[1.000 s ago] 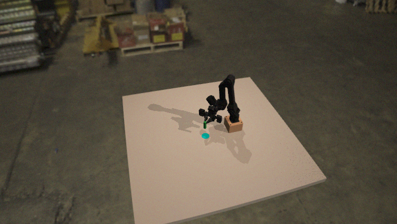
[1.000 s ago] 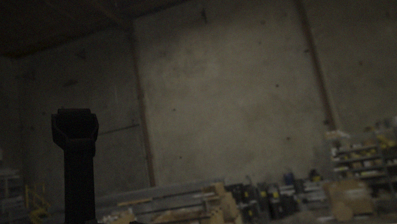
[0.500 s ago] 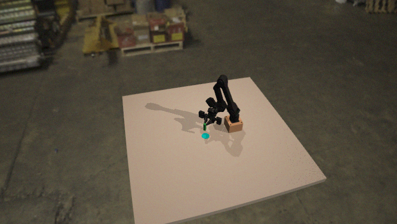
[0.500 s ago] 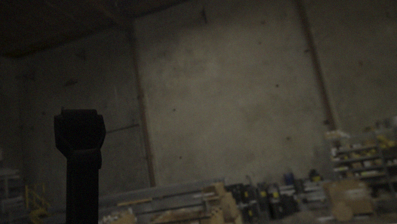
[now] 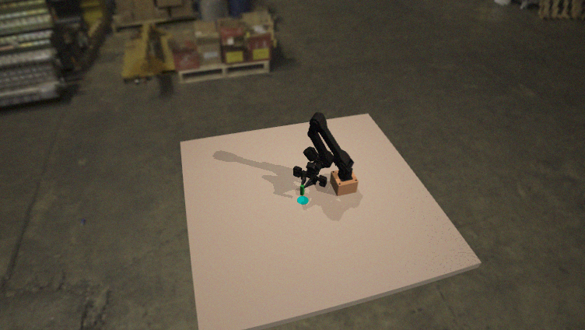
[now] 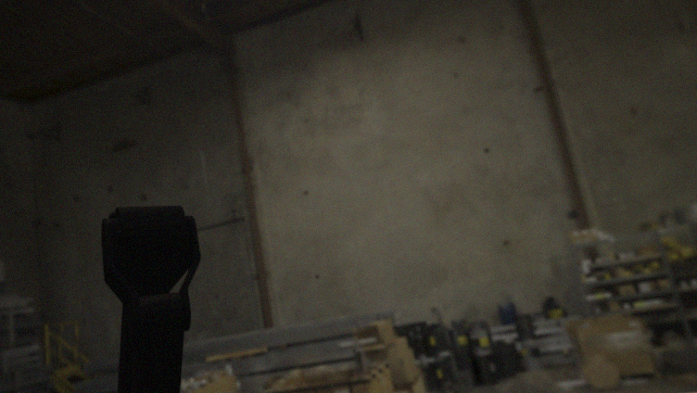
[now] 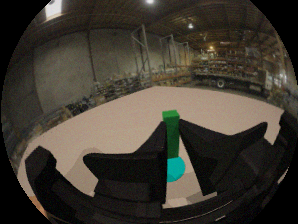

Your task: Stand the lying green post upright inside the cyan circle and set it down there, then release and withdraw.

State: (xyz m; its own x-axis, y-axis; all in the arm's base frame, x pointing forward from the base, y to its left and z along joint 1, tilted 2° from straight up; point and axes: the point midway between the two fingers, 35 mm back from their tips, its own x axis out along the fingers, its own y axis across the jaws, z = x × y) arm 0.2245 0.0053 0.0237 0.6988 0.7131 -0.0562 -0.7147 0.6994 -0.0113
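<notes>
Right now the cyan circle is 9 cm below my gripper tip. From my gripper tip the other things lie so: green post (2 cm below).
</notes>
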